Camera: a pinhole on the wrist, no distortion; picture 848 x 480 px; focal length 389.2 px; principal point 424.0 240.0 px. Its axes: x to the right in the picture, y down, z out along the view. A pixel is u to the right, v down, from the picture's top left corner.
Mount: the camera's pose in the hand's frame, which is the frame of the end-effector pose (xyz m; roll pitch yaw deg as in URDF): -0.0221 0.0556 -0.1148 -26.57 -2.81 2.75
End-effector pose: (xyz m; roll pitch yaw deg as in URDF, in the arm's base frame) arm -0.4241 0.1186 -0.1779 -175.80 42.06 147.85
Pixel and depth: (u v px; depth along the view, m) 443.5 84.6 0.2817
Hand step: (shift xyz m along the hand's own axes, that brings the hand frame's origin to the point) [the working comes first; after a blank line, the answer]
In the camera's frame: 0.0141 -0.1125 0.2817

-0.0240 0.0809 0.1878
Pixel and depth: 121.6 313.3 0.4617
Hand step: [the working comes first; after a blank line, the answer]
In the camera's frame: -0.3587 0.0870 0.4617

-0.4119 0.3215 0.2412
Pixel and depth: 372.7 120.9 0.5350
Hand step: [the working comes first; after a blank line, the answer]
In the camera's frame: -0.0705 -0.1637 0.5350

-0.1239 0.1437 0.4328
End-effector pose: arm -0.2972 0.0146 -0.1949 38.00 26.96 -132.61
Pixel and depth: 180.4 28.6 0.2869
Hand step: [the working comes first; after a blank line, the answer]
In the camera's frame: -0.1796 -0.1558 0.2869

-0.2167 0.0352 0.2023
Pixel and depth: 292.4 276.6 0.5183
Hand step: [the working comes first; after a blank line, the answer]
In the camera's frame: -0.1753 0.0487 0.5183

-0.2318 0.3213 0.3178
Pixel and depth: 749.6 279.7 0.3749
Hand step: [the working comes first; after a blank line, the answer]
In the camera's frame: 0.3136 0.0382 0.3749

0.2655 0.2715 0.2184
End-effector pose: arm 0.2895 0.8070 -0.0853 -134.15 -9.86 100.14
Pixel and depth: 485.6 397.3 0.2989
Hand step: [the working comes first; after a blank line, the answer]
In the camera's frame: 0.0473 0.1208 0.2989

0.0031 0.2988 0.1006
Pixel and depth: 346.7 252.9 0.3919
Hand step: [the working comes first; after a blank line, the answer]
In the camera's frame: -0.0778 0.0130 0.3919

-0.1256 0.2378 0.2257
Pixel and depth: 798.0 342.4 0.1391
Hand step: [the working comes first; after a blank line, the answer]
In the camera's frame: 0.1337 0.0366 0.1391

0.1014 0.1566 -0.0003
